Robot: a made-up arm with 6 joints.
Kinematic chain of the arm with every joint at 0, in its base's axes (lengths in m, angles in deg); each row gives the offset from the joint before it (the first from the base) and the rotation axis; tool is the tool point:
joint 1: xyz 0 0 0.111 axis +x
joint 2: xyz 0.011 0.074 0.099 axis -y
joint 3: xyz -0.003 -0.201 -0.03 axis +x
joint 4: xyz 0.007 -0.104 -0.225 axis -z
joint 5: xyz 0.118 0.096 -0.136 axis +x
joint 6: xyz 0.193 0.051 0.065 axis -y
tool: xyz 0 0.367 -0.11
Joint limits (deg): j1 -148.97..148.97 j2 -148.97..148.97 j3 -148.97..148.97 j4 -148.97..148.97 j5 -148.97..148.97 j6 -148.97..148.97
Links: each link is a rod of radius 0.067 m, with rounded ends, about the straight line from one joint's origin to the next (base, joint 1, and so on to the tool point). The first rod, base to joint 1, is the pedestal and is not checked.
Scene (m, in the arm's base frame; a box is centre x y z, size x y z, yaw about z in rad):
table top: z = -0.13
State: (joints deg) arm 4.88 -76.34 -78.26 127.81 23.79 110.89
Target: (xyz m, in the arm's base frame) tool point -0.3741 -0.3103 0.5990
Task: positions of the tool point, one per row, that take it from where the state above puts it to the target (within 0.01 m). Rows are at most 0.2 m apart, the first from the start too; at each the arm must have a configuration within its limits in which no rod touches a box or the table.
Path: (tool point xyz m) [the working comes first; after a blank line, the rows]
Joints at the target: 11.34 22.36 -81.32 148.97 45.63 108.60
Straight joint move there: clear.

1: 0.5965 -0.3741 0.4227
2: 0.4869 -0.3753 0.5823
3: 0.3329 -0.3761 0.6988
4: 0.1506 -0.3729 0.7608
5: -0.0409 -0.3625 0.7630
6: -0.2219 -0.3421 0.7066
7: -0.3741 -0.3103 0.5991

